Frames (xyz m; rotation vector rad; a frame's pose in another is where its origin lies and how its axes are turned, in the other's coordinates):
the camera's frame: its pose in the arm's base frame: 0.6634 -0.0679 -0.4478 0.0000 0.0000 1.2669
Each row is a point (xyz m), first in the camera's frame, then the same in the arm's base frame.
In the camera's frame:
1: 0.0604 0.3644 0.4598
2: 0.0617 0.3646 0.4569
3: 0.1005 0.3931 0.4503
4: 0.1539 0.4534 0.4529
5: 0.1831 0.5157 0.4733
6: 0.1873 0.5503 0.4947
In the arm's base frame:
1: 0.3338 0.0988 0.0120
2: 0.3340 0.1001 0.0091
3: 0.3184 0.1456 0.0025
4: 0.2768 0.2146 0.0051
5: 0.2261 0.2611 0.0255
6: 0.1944 0.2755 0.0469

